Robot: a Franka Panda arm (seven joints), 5 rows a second.
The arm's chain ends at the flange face. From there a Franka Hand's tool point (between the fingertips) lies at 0.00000 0.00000 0.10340 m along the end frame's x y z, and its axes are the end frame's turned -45 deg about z.
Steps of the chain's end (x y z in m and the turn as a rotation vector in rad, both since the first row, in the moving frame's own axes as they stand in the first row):
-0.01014, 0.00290, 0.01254, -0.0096, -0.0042, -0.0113
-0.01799, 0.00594, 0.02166, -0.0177, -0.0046, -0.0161
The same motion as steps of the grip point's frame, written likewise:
-0.01023, -0.00472, 0.01253, -0.0038, -0.0098, -0.0113
-0.01854, -0.00755, 0.02164, -0.0093, -0.0158, -0.0161

